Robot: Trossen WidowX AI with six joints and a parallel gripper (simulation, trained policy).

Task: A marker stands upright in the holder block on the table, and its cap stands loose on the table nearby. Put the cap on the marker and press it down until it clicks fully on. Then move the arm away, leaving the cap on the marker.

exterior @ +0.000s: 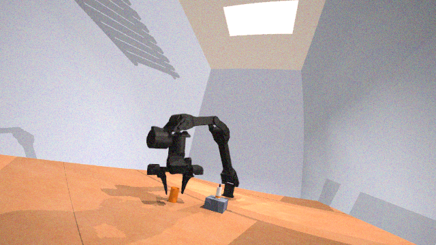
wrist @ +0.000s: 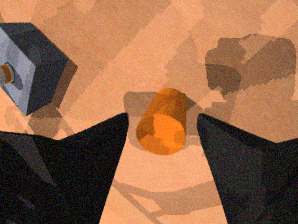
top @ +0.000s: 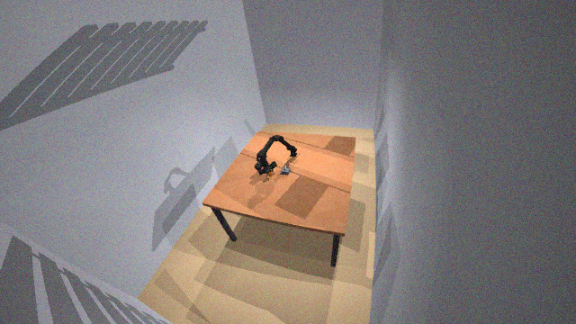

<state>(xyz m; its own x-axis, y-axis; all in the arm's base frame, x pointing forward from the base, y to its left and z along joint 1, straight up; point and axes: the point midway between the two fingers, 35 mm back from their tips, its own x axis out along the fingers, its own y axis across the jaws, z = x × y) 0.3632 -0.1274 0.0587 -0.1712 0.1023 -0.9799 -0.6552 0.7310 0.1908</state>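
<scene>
Now: the grey holder block 140 mm to the left of my gripper tip, 70 mm behind it and 10 mm below it. From my gripper tip the other things lie so: orange cap right at my gripper tip.
</scene>
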